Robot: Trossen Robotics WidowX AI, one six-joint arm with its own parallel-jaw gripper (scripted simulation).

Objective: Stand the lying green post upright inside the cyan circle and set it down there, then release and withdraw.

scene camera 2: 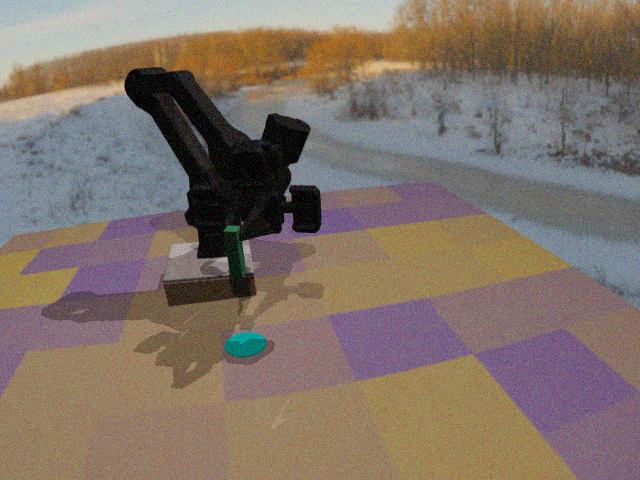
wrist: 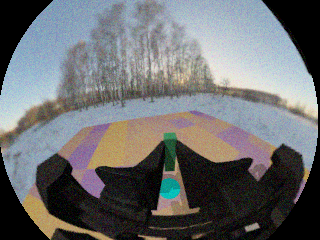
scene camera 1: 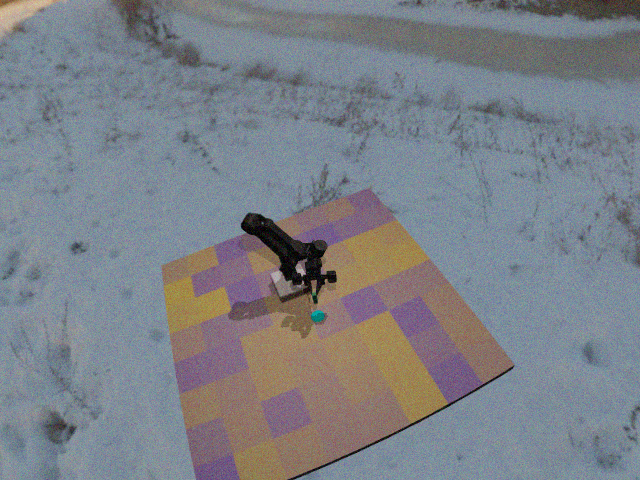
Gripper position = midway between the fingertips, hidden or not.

Note:
The gripper (scene camera 2: 233, 237) holds a green post (scene camera 2: 234, 248). Also in view: a cyan circle (scene camera 2: 246, 344).
The gripper also shows in the wrist view (wrist: 169, 143) and in scene camera 1 (scene camera 1: 314, 295).

